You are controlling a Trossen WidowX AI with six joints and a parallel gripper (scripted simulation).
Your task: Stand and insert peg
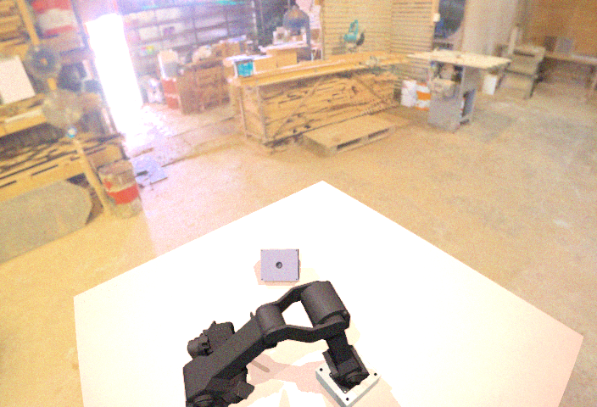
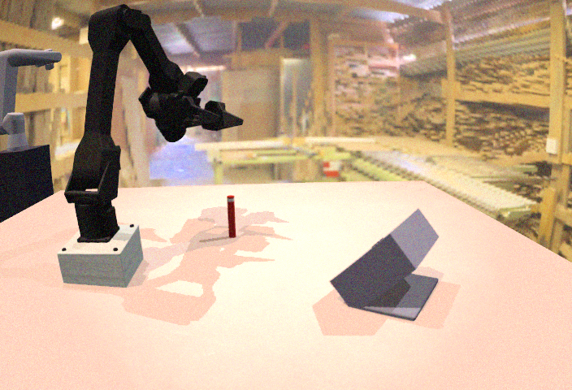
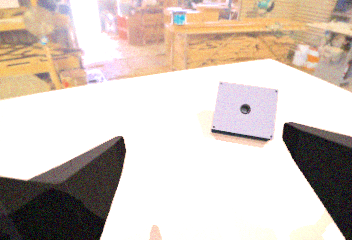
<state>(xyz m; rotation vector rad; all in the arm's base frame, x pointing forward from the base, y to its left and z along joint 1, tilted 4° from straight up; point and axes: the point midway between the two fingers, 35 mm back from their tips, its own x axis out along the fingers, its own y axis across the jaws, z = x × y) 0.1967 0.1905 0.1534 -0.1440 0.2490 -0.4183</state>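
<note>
Right now the red peg is 160 mm below my gripper tip and 10 mm behind it. From my gripper tip the other things lie so: grey sloped panel (250 mm to the right, 220 mm ahead, 170 mm below).
</note>
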